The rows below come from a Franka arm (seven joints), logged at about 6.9 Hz.
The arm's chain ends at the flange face. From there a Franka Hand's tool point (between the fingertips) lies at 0.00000 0.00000 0.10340 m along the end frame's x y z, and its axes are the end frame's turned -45 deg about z.
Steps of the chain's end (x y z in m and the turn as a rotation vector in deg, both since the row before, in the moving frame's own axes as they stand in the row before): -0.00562 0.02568 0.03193 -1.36 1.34 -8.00; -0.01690 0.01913 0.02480 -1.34 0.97 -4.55; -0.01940 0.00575 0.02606 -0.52 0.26 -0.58; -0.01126 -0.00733 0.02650 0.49 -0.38 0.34; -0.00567 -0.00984 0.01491 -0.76 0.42 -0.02; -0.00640 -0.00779 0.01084 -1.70 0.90 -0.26
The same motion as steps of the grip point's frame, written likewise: -0.02192 0.01762 0.03187 -1.91 -0.01 -8.00; -0.02583 0.00454 0.02476 -1.63 -0.26 -4.55; -0.01811 -0.00866 0.02605 -0.55 -0.18 -0.58; -0.00264 -0.01425 0.02649 0.62 0.08 0.34; 0.00252 -0.00946 0.01490 -0.83 -0.24 -0.02; -0.00003 -0.00671 0.01078 -1.84 -0.57 -0.26
